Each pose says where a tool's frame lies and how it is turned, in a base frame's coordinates. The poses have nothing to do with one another.
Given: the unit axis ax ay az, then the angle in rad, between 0 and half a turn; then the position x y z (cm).
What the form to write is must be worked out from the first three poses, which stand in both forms.
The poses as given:
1: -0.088, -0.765, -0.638, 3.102, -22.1, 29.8, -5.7
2: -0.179, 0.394, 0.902, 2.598, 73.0, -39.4, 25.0
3: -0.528, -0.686, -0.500, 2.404, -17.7, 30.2, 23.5
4: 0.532, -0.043, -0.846, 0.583, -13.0, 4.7, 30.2
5: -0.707, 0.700, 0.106, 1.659, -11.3, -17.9, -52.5
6: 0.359, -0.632, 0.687, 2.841, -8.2, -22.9, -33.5
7: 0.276, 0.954, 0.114, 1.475, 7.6, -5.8, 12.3
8: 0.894, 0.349, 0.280, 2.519, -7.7, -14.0, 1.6
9: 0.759, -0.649, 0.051, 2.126, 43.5, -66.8, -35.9
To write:
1: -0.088, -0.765, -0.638, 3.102, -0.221, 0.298, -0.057
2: -0.179, 0.394, 0.902, 2.598, 0.730, -0.394, 0.250
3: -0.528, -0.686, -0.500, 2.404, -0.177, 0.302, 0.235
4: 0.532, -0.043, -0.846, 0.583, -0.130, 0.047, 0.302
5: -0.707, 0.700, 0.106, 1.659, -0.113, -0.179, -0.525
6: 0.359, -0.632, 0.687, 2.841, -0.082, -0.229, -0.335
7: 0.276, 0.954, 0.114, 1.475, 0.076, -0.058, 0.123
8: 0.894, 0.349, 0.280, 2.519, -0.077, -0.140, 0.016
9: 0.759, -0.649, 0.051, 2.126, 0.435, -0.668, -0.359
